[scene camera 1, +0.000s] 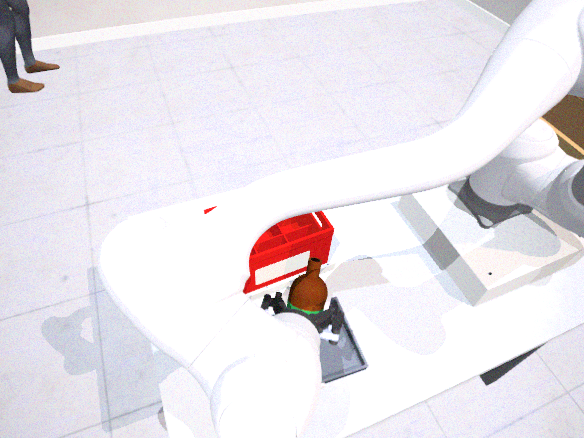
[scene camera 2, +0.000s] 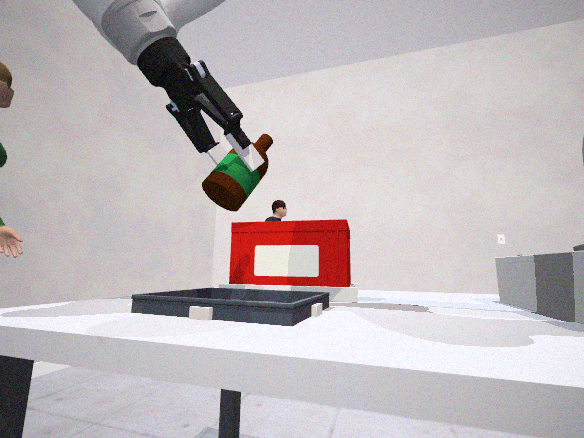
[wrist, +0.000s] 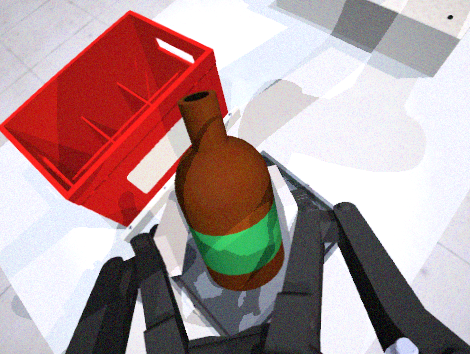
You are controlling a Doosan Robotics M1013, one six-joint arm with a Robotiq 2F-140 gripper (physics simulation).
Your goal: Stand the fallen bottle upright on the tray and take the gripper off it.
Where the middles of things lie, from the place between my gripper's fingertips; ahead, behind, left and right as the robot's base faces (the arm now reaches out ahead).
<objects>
My gripper is now 1 cm to the right of the brown bottle (scene camera 1: 308, 292), 1 cm below it and 1 cm short of it.
</objects>
